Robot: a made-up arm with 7 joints. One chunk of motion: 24 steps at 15 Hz.
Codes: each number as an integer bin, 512 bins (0 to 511) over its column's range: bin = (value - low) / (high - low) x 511, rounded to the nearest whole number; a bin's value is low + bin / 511 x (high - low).
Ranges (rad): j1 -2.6..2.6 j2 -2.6..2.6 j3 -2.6..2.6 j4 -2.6..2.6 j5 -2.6..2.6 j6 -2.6..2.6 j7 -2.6..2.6
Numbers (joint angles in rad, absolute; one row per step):
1: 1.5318 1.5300 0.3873 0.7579 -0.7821 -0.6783 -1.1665
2: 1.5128 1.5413 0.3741 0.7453 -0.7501 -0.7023 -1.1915
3: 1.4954 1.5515 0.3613 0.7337 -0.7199 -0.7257 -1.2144
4: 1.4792 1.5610 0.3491 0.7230 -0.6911 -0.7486 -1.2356
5: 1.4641 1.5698 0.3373 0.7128 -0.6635 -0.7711 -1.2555
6: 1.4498 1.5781 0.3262 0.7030 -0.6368 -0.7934 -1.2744
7: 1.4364 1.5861 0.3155 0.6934 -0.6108 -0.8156 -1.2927
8: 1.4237 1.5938 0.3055 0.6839 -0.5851 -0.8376 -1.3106
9: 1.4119 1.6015 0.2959 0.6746 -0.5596 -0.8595 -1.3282
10: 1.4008 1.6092 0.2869 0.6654 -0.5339 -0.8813 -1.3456
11: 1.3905 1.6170 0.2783 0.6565 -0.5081 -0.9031 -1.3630
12: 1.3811 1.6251 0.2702 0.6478 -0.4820 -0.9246 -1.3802
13: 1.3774 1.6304 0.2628 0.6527 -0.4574 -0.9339 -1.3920
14: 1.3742 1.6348 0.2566 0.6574 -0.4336 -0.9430 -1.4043
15: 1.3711 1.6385 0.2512 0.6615 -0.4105 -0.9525 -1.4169
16: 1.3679 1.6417 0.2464 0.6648 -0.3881 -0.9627 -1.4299
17: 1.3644 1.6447 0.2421 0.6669 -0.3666 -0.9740 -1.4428
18: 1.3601 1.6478 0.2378 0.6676 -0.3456 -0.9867 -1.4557
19: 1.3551 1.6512 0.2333 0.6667 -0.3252 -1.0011 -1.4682
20: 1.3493 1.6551 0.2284 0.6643 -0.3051 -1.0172 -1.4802
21: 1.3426 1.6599 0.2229 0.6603 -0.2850 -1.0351 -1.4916
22: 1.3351 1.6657 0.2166 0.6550 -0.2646 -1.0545 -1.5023
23: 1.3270 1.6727 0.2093 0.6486 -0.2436 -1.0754 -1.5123
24: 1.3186 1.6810 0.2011 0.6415 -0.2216 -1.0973 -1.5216
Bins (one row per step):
1: 406 406 294 330 179 189 141
2: 404 407 292 329 182 186 138
3: 402 408 291 328 185 184 136
4: 401 409 290 327 188 182 134
5: 399 410 289 326 190 180 132
6: 398 411 288 325 193 178 130
7: 397 411 287 324 195 175 128
8: 395 412 286 323 198 173 127
9: 394 413 285 322 201 171 125
10: 393 414 284 321 203 169 123
11: 392 414 283 320 206 167 122
12: 391 415 282 319 208 165 120
13: 391 416 281 320 211 164 119
14: 391 416 281 320 213 163 118
15: 390 417 280 321 215 162 116
16: 390 417 280 321 217 161 115
17: 390 417 279 321 219 160 114
18: 389 417 279 321 222 159 112
19: 389 418 278 321 224 157 111
20: 388 418 278 321 226 156 110
21: 387 419 277 320 227 154 109
22: 387 419 277 320 229 152 108
23: 386 420 276 319 232 150 107
24: 385 421 275 319 234 148 106

